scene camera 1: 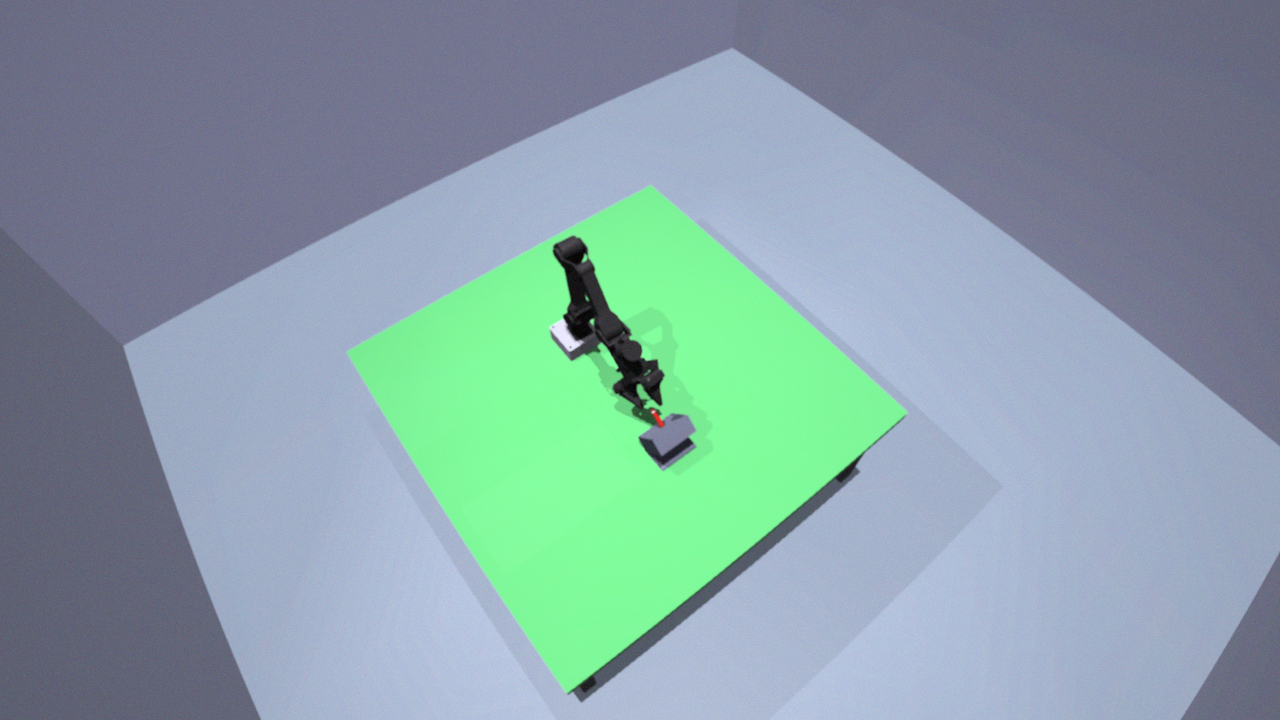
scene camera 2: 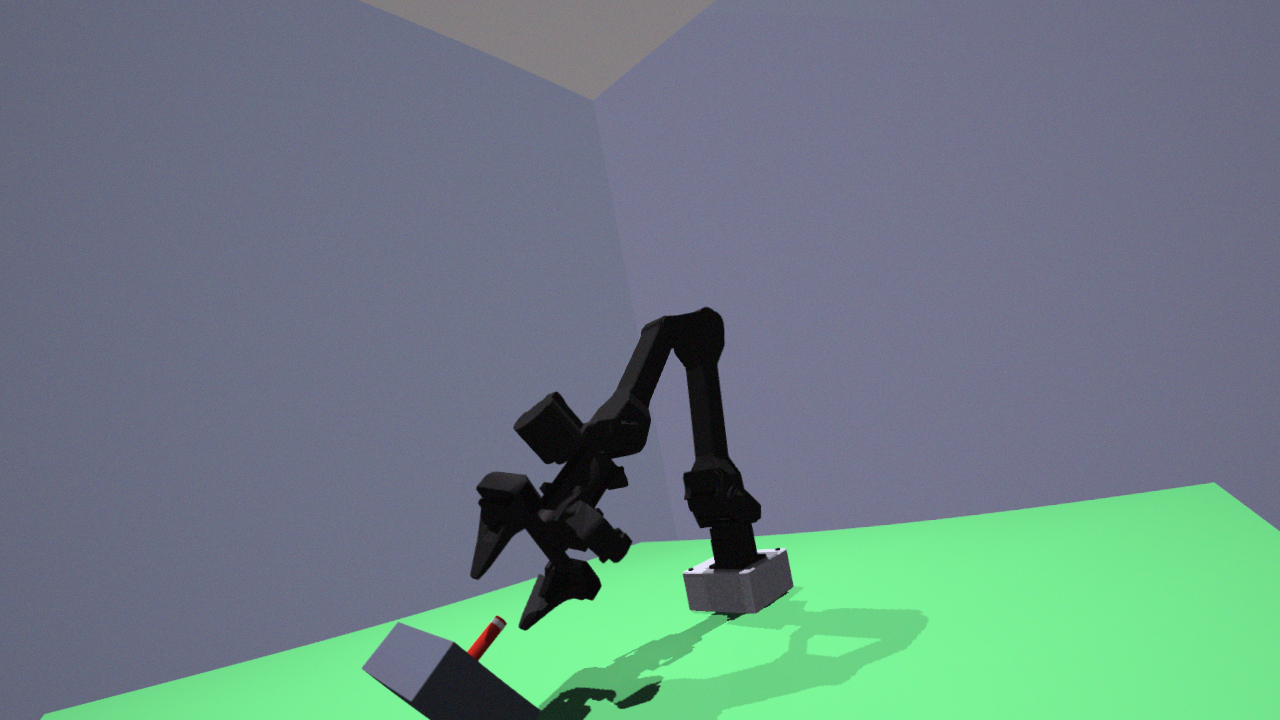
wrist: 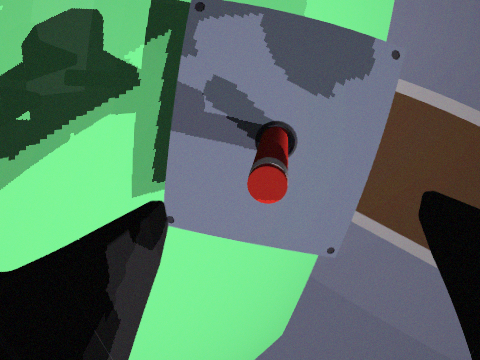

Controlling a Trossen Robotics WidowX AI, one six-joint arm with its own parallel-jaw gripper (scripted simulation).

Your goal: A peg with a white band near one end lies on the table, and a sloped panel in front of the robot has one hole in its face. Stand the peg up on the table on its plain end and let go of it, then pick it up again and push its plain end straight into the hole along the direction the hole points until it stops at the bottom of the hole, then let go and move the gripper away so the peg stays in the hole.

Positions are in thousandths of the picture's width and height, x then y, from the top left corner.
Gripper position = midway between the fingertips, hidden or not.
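Observation:
Open and holding nothing, the gripper (scene camera 2: 389, 841) is visible also in scene camera 1, as the gripper (scene camera 1: 509, 566), and in the wrist view, as the gripper (wrist: 624, 585). A red peg (scene camera 2: 387, 872) is in the scene too, and the wrist view shows the peg (wrist: 557, 510) as well. There is also a grey sloped panel (wrist: 695, 240).

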